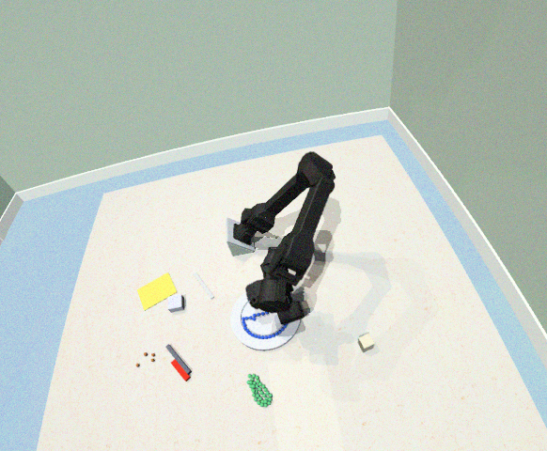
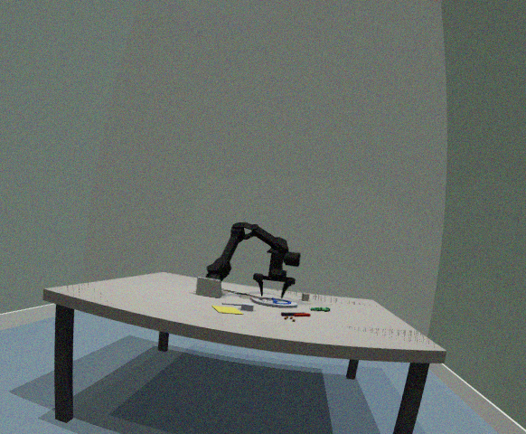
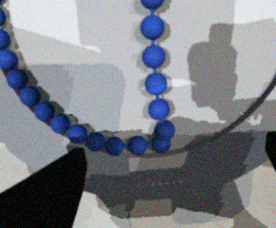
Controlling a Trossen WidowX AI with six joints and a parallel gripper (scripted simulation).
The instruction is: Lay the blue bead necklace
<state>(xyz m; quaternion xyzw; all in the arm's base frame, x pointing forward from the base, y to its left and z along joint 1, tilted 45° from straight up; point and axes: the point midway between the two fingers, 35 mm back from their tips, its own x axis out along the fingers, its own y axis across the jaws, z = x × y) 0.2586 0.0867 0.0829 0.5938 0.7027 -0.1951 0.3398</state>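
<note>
My gripper tip is 2 cm short of the round bead board, 6 cm to the left of it and 1 cm above it. Also, from my gripper tip: white cube (4 cm behind, 33 cm to the right, 1 cm below); cream cube (14 cm ahead, 20 cm to the left); stick (10 cm behind, 25 cm to the right, 2 cm below).
</note>
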